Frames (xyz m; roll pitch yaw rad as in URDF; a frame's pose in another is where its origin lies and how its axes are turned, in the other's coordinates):
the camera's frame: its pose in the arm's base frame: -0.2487 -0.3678 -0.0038 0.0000 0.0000 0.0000
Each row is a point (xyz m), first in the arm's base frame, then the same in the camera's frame.
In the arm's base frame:
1: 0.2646 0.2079 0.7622
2: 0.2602 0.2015 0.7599
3: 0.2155 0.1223 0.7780
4: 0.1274 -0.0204 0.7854
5: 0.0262 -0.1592 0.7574
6: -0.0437 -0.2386 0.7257
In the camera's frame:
1: 0.5133 0.5757 0.7660
2: 0.5089 0.5693 0.7637
3: 0.4642 0.4901 0.7818
4: 0.3761 0.3474 0.7892
5: 0.2749 0.2086 0.7612
6: 0.2050 0.1292 0.7295

